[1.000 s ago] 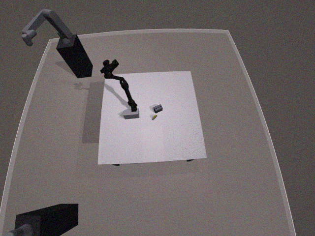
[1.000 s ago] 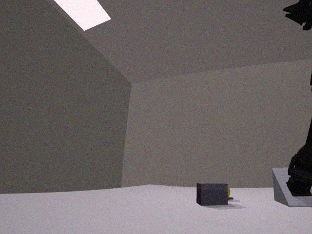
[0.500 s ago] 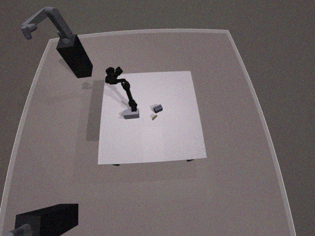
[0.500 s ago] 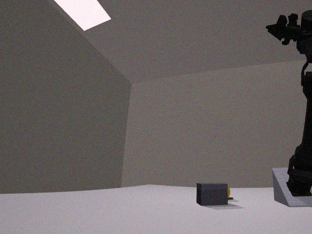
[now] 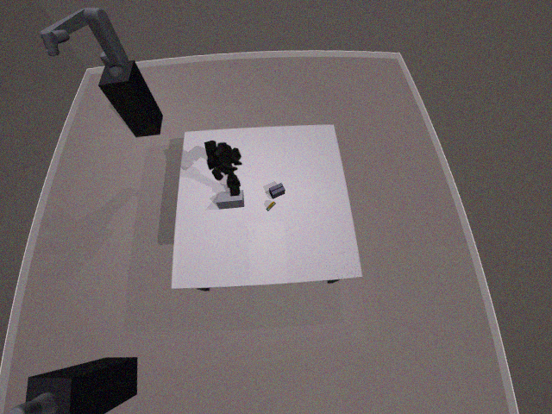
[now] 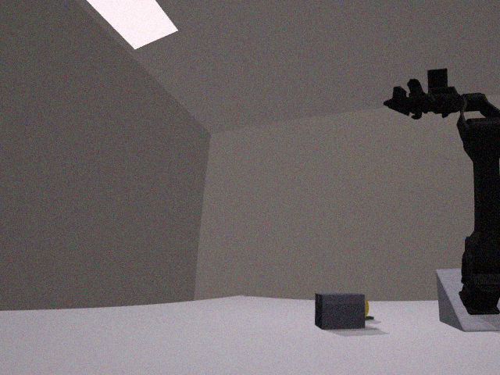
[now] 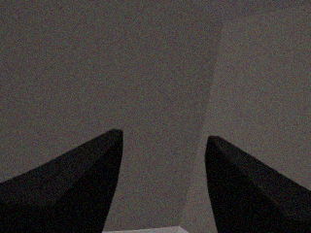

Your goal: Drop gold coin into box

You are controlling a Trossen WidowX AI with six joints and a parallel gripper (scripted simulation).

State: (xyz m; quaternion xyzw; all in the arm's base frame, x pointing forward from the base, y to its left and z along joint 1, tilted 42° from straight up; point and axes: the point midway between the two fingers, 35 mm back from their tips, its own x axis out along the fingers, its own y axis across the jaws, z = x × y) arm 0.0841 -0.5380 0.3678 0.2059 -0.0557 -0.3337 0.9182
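The coin lies 67 cm below my gripper tip, 15 cm ahead of it and 7 cm to the left of it.
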